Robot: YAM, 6 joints.
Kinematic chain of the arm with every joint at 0, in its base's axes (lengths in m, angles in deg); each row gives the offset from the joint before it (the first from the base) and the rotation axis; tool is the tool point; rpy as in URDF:
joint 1: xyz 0 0 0.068 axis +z
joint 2: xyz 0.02 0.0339 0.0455 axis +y
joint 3: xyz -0.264 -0.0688 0 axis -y
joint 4: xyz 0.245 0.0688 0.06 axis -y
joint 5: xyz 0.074 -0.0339 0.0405 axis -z
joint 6: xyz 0.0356 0 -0.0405 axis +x
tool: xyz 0 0 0 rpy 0 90 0
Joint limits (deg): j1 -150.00..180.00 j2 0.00..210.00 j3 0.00..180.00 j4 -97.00..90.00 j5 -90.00..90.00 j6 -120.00..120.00
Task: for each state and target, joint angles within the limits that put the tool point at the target. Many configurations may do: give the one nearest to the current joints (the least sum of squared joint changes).
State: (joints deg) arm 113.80 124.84 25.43 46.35 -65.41 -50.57
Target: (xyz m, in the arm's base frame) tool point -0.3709 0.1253 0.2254
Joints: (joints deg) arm 156.62 106.61 57.44 52.40 -64.61 -50.57
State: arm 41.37 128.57 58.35 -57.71 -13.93 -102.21
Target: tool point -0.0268 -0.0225 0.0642
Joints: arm 47.67 146.97 1.81 -32.76 -7.53 -102.21
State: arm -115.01 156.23 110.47 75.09 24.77 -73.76
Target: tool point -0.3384 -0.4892 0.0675
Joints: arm -123.37 168.06 122.52 63.05 22.39 -73.76
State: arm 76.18 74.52 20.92 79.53 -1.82 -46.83
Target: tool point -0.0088 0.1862 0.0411
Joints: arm 91.86 108.03 4.61 62.87 -4.44 -46.83
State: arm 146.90 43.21 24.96 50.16 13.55 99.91
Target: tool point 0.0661 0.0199 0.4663
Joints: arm 180.00 14.33 47.40 58.53 33.99 99.91
